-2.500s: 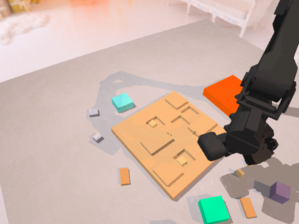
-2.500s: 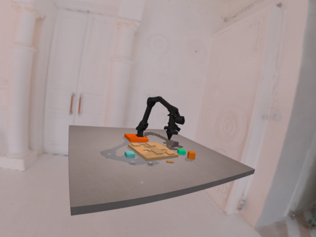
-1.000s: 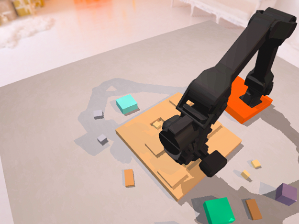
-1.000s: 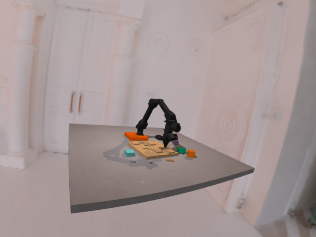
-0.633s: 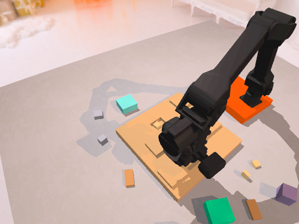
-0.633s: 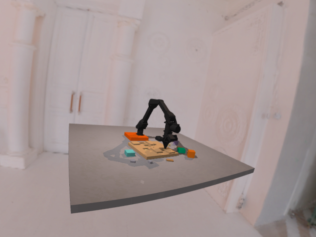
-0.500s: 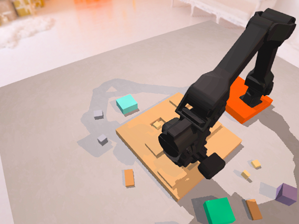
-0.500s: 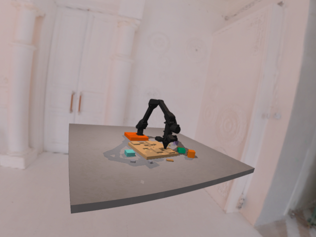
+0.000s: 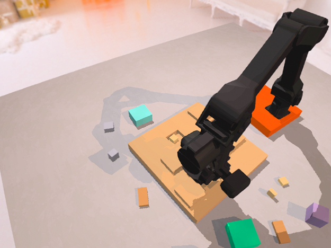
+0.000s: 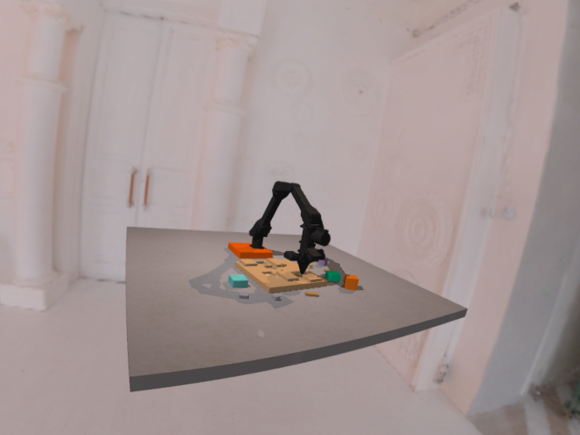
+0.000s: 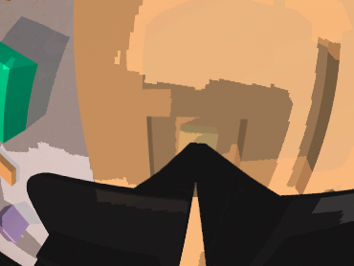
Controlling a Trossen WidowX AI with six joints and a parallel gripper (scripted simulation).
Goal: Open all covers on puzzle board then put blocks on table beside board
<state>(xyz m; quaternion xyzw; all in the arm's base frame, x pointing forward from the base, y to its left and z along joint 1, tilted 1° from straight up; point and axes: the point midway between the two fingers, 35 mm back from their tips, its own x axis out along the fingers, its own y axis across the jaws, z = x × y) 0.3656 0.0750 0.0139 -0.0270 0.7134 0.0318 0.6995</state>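
Right now the cyan block is 310 mm to the right of my gripper tip, 50 mm ahead of it and 10 mm below it. Round my gripper tip: orange block 180 mm to the left, 130 mm ahead, 10 mm above; then purple cube 230 mm to the left, 170 mm behind; then green block 160 mm to the left, 20 mm ahead, 10 mm below.
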